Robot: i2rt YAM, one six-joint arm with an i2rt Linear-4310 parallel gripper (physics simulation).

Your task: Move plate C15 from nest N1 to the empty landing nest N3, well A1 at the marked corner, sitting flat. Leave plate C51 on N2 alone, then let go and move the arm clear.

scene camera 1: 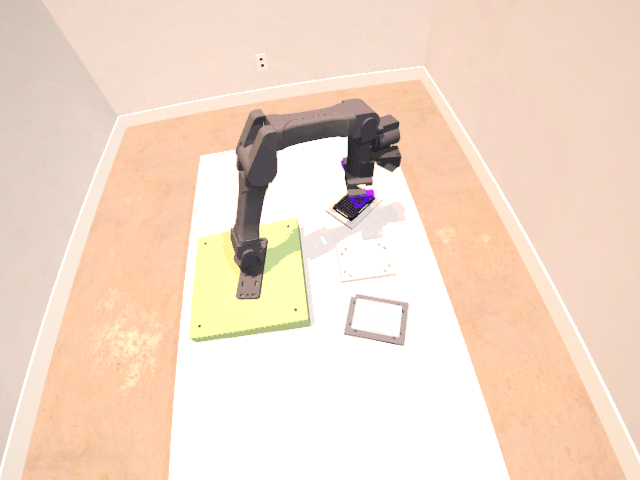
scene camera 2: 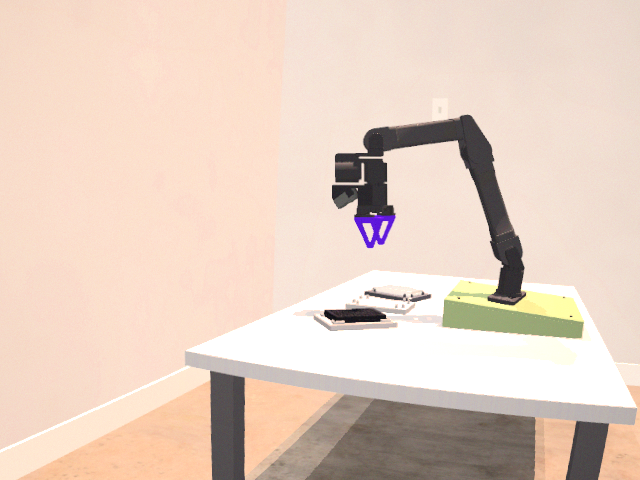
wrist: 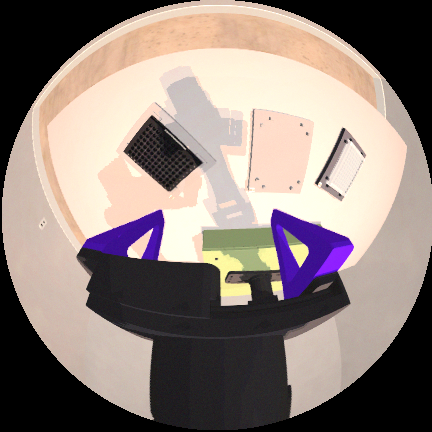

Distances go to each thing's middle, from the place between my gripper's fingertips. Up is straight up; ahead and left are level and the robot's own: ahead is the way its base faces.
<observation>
Right now my hand is 100 mm to the right of the black well plate (scene camera 2: 359, 315) and 150 mm above it.
</observation>
